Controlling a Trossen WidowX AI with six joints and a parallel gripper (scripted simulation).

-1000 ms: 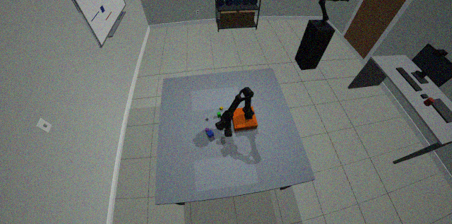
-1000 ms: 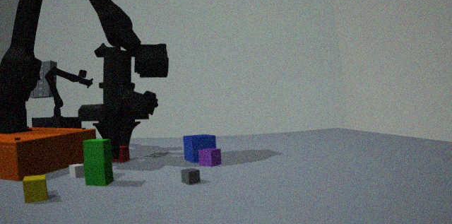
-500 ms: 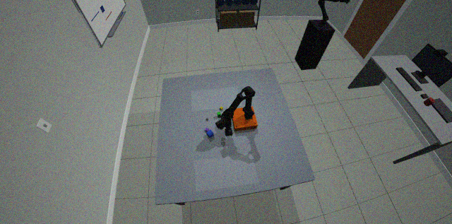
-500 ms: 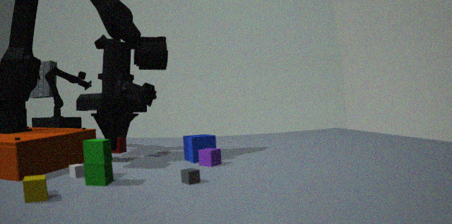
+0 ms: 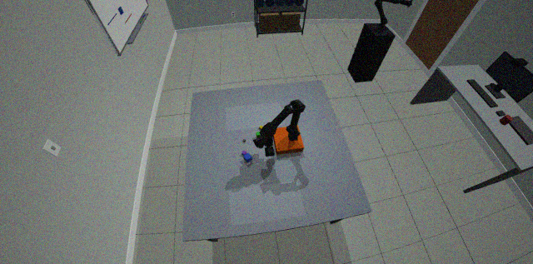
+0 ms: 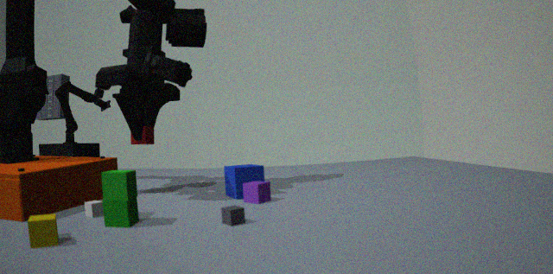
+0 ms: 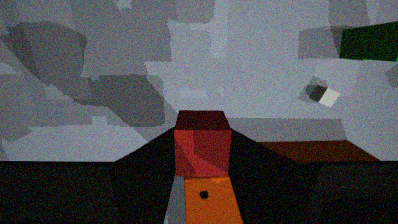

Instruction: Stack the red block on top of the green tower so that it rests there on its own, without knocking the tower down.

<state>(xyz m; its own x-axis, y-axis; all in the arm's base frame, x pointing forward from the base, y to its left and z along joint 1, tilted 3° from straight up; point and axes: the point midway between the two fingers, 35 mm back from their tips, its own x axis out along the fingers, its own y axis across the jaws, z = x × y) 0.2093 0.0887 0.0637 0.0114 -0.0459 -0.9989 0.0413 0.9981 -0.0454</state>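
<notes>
Now: gripper tip 140 mm to the left of the white block and 80 mm above it. Also, from my gripper tip: purple block 180 mm ahead, 80 mm below, 30 mm to the right; blue block 160 mm ahead, 70 mm below, 20 mm to the left; red block 10 mm above.
</notes>
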